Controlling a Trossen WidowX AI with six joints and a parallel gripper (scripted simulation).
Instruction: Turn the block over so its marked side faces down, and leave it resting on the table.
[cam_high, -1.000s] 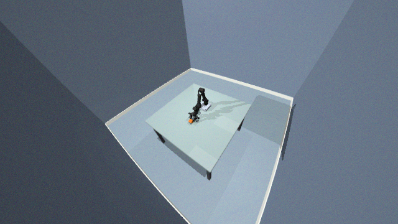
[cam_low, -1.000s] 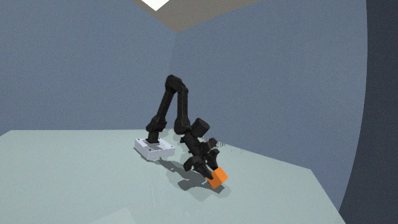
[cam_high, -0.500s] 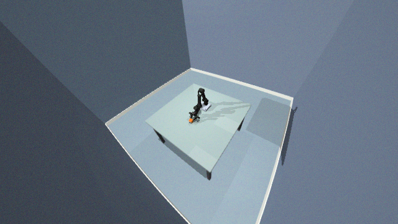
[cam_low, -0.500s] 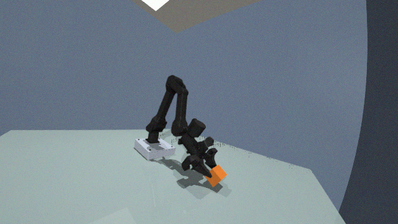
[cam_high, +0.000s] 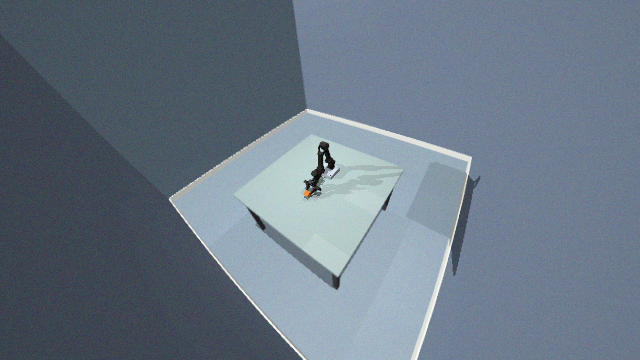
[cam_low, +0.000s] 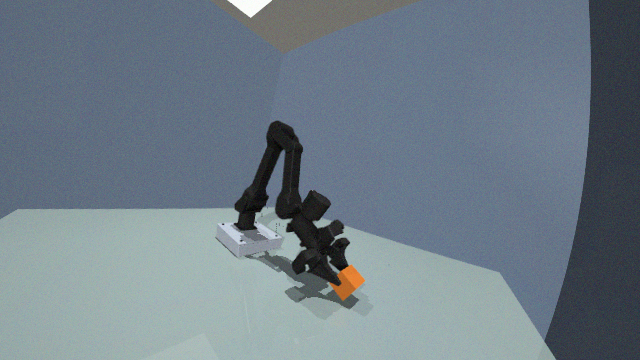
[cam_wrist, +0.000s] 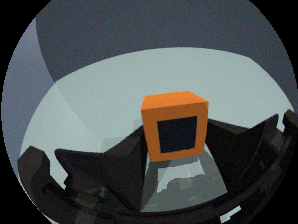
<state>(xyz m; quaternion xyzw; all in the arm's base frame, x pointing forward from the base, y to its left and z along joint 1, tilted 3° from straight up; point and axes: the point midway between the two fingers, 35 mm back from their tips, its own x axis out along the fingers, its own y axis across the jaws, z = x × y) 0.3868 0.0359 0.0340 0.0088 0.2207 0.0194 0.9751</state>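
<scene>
The orange block is 1 cm behind my gripper tip.
</scene>
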